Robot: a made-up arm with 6 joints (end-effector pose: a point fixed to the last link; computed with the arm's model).
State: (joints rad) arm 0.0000 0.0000 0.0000 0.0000 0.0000 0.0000
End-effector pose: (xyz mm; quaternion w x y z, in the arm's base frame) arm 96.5 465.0 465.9 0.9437 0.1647 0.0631 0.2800
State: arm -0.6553 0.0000 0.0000 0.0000 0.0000 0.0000
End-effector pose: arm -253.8 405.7 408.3 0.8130 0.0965 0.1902 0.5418
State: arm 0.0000 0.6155 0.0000 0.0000 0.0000 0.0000
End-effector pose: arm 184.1 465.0 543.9 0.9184 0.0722 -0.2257 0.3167
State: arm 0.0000 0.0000 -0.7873 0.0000 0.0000 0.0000
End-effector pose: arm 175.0 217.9 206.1 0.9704 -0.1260 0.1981 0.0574
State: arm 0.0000 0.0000 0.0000 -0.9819 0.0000 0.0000
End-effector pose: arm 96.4 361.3 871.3 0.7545 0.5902 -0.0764 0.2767
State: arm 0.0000 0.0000 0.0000 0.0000 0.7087 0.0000
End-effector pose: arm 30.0 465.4 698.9 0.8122 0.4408 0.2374 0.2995
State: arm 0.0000 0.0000 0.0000 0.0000 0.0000 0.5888
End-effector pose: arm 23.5 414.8 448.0 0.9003 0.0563 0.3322 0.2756
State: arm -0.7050 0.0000 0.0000 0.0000 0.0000 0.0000
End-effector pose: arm -278.0 392.2 406.3 0.7993 0.0908 0.1992 0.5596
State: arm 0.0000 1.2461 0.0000 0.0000 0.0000 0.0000
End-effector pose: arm 210.4 465.0 661.1 0.8032 -0.0296 -0.4994 0.3235
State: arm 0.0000 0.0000 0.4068 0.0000 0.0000 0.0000
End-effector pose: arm 12.3 495.7 637.2 0.8721 0.3078 -0.0119 0.3802
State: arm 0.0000 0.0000 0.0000 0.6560 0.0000 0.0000
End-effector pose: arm 96.4 311.1 224.9 0.9464 -0.1481 0.1499 0.2447
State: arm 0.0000 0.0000 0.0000 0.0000 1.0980 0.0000
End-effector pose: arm 46.5 416.1 823.5 0.6954 0.5711 0.3219 0.2944
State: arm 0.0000 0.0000 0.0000 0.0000 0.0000 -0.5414
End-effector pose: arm 151.3 491.6 522.5 0.9118 0.2521 -0.1897 0.2628
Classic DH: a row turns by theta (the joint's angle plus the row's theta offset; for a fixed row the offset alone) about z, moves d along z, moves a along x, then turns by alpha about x. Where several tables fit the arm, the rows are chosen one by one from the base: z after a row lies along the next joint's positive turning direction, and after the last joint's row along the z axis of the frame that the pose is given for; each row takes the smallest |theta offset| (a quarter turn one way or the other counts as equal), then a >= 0, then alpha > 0; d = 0 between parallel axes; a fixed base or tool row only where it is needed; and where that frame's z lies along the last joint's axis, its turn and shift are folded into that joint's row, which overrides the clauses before.
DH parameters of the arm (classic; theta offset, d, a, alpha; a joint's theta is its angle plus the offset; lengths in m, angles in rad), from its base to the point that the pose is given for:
base (fixed): 0.7542 0.7183 -0.0606 2.8565
joint 1: 0.7748 0.0881 0.0457 -1.3643
joint 2: -1.2774 -0.0645 0.0218 -1.3581
joint 3: -1.1952 -0.1169 -0.0048 2.6096
joint 4: -1.4049 -0.1639 -0.0201 2.3131
joint 5: -0.0071 0.1846 0.0858 -1.3716
joint 6: -1.409 0.2556 0.0748 1.7203
tool (fixed): -0.0681 -0.138 0 0

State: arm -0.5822 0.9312 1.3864 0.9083 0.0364 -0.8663
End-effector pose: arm -450.3 334.6 618.3 0.2156 0.4014 -0.5850 0.6709
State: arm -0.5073 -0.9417 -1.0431 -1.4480 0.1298 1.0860
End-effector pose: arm -81.1 316.7 558.8 0.5132 0.1667 0.8306 0.1374
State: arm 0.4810 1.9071 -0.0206 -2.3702 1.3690 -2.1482
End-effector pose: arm -74.1 -376.5 945.9 0.0246 -0.9053 -0.2051 -0.3711
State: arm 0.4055 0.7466 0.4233 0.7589 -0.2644 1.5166
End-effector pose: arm 302.2 165.5 433.4 0.8700 -0.2671 0.3128 -0.2721
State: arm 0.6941 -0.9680 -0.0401 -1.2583 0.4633 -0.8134
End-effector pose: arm 375.5 -239.1 823.2 0.2902 0.7825 -0.3023 -0.4604
